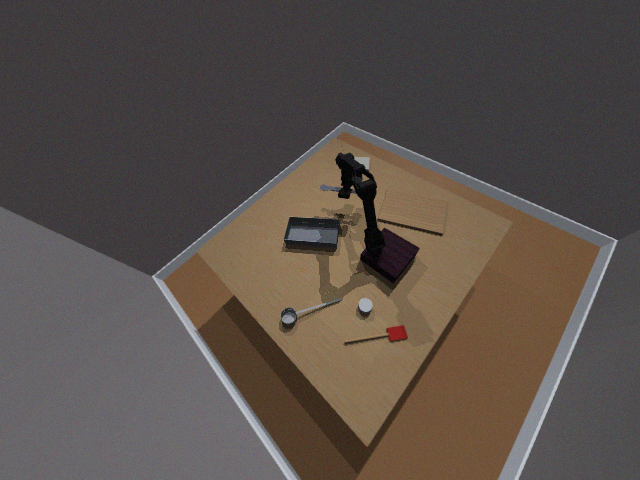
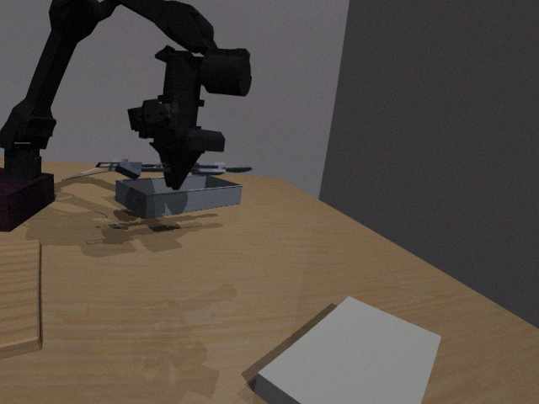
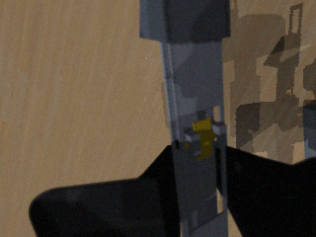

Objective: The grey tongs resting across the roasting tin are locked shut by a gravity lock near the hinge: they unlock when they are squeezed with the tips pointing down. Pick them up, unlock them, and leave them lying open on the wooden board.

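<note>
The yellow lock piece is 40 mm above my gripper tip, 20 mm behind it and 10 mm to the right of it. Round my gripper tip: roasting tin 290 mm to the left, 80 mm below, 30 mm ahead; wooden board 330 mm behind, 200 mm to the right, 100 mm below; white block 310 mm to the right, 180 mm ahead, 90 mm below.
</note>
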